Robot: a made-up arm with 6 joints.
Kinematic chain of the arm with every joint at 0, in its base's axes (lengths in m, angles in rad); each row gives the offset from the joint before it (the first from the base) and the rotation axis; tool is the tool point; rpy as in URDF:
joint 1: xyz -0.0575 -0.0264 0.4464 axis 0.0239 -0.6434 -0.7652
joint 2: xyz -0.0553 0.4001 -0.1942 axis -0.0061 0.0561 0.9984
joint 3: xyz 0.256 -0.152 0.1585 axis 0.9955 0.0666 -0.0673
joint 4: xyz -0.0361 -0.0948 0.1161 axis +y
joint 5: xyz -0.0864 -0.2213 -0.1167 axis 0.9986 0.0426 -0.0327
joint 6: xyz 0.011 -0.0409 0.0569 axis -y
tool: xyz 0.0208 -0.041 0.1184 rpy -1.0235 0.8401 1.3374
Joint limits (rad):
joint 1: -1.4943..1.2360
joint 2: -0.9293..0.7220
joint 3: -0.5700..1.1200
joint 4: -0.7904..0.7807
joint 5: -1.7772..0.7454
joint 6: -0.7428..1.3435
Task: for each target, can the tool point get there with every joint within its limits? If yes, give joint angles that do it. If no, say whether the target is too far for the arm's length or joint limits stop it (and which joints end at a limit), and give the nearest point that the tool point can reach.
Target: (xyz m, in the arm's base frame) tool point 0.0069 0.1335 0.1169
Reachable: yes | joints 1.0276 -0.6139 0.9629 -0.5322 -0.4644 1.1290
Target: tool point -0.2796 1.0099 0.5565
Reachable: no: joint limits stop it (at a limit: joint 1, joint 2, joint 3, joint 4) | nearest point -0.1064 0.5339 0.5077 | short by 0.509 m
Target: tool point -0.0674 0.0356 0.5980
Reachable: yes | joints -0.1703 -0.1380 0.0317 0.6480 -1.4805 0.7462
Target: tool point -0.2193 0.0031 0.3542
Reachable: yes | joints 0.4811 -0.5191 0.7118 0.1257 -0.9258 0.3875
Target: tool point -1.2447 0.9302 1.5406
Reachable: no: too far | nearest point -0.4936 0.2003 0.6999 | short by 1.343 m
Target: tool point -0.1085 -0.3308 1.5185
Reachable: no: joint limits stop it (at a limit: joint 1, joint 2, joint 3, joint 4, joint 5) | nearest point 0.0954 -0.1935 1.0163 | short by 0.559 m
